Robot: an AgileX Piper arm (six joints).
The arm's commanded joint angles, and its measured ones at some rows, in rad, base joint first. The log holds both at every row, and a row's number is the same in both.
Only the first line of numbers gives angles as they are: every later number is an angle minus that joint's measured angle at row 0.
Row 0, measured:
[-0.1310, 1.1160, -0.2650, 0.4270, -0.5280, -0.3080]
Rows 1 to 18, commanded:
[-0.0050, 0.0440, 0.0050, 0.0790, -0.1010, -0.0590]
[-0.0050, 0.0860, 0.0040, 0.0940, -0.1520, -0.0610]
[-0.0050, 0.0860, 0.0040, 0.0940, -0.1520, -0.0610]
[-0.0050, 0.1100, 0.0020, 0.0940, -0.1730, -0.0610]
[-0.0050, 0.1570, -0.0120, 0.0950, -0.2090, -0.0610]
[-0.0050, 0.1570, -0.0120, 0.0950, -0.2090, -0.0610]
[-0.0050, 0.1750, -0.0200, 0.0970, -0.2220, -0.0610]
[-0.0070, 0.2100, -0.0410, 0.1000, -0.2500, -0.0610]
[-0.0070, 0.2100, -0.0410, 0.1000, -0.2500, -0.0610]
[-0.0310, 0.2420, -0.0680, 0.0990, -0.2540, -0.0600]
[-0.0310, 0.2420, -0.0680, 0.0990, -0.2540, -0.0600]
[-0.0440, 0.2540, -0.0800, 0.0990, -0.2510, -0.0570]
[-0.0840, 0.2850, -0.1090, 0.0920, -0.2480, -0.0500]
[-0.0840, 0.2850, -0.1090, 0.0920, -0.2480, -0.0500]
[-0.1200, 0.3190, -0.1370, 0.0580, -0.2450, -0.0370]
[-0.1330, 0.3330, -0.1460, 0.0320, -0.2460, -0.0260]
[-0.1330, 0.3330, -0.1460, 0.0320, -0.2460, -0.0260]
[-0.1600, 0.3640, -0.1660, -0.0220, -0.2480, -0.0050]
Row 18, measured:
[-0.1260, 0.3330, -0.1370, 0.0510, -0.2340, -0.0340]
